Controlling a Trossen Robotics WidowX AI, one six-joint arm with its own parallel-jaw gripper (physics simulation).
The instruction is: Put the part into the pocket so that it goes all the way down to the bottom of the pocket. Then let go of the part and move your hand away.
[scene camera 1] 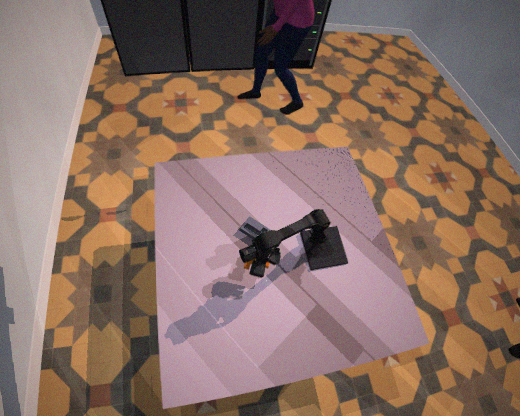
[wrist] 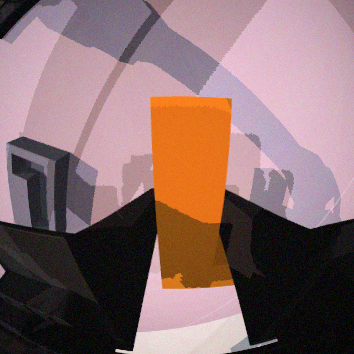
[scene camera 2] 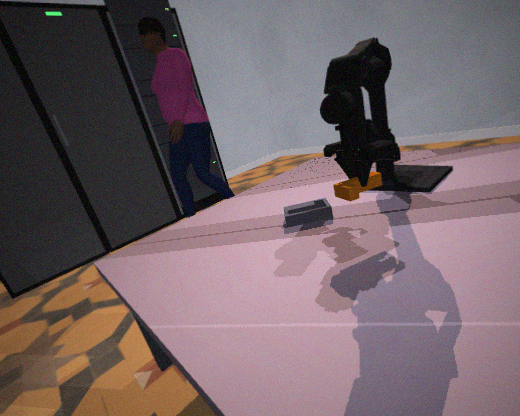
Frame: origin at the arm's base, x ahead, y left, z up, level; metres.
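Seen in the pictures: gripper, between the fingertips: (scene camera 1: 258, 262) (wrist: 186, 195) (scene camera 2: 359, 185); arm's base, origin of its link: (scene camera 1: 315, 238) (scene camera 2: 385, 177).
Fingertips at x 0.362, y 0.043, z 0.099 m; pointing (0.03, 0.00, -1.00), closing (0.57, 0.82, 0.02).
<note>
Offsets run from my fingertips to a thing's top centre. Level surfaces: height alone.
The orange part {dx +0.013, dy +0.009, dz +0.020 m} (scene camera 1: 248, 264) (scene camera 2: 346, 191) (wrist: 191, 155) is long and blocky. My gripper (scene camera 1: 258, 266) (scene camera 2: 364, 183) (wrist: 186, 195) is shut on it and holds it above the table, with its ends sticking out past the fingers. The grey block with the pocket {dx -0.071, dy -0.202, dz -0.087 m} (scene camera 1: 243, 235) (scene camera 2: 307, 217) (wrist: 59, 190) sits on the table, apart from the part. In the wrist view it is left of the part, and the left finger hides its lower end. A stepped, dark recess shows in its top. The part is outside the pocket.
The arm's black base plate (scene camera 1: 327, 255) (scene camera 2: 425, 177) stands on the pink table {dz -0.123 m} (scene camera 1: 200, 370) (scene camera 2: 250, 300). Arm shadows cross the table top. A person in a pink top (scene camera 1: 295, 15) (scene camera 2: 172, 85) stands beyond the table by dark cabinets (scene camera 1: 150, 35) (scene camera 2: 55, 165).
</note>
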